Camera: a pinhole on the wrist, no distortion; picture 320 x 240 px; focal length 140.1 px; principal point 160.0 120.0 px. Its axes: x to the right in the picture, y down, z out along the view. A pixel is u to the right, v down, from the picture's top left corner.
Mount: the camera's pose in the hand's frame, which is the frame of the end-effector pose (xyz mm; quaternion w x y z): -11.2 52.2 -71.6 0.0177 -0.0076 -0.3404 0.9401
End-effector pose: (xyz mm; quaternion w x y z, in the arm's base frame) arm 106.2 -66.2 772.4 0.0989 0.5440 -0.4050 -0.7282
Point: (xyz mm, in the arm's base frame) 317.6 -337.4 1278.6
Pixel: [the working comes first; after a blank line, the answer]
In the camera's frame: 289.1 -180.9 -414.3

behind the camera
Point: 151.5 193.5 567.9
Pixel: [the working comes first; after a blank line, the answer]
In the camera's frame: -2.2 200.0 350.2

159 200
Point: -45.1 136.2 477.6
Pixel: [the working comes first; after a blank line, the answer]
In the camera's frame: -175.4 82.5 429.7

103 147
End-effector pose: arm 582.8 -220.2 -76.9 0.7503 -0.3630 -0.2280 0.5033
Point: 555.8 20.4 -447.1
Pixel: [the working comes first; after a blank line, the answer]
In the camera's frame: -218.8 -197.8 -253.5

behind the camera
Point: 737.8 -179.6 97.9
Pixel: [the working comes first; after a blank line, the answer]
In the camera's frame: -115.4 149.4 235.2

91 209
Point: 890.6 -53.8 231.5
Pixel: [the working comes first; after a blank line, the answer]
In the camera's frame: -293.8 260.7 348.3

42 225
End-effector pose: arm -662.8 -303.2 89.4 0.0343 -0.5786 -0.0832 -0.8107
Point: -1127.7 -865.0 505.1
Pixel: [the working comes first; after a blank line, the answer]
In the camera's frame: -514.1 -165.2 -566.5

behind the camera
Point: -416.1 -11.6 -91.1
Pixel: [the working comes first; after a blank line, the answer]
In the camera's frame: 215.2 62.0 436.8

229 140
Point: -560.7 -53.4 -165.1
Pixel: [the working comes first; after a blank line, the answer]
In the camera's frame: 240.1 159.4 302.5

271 194
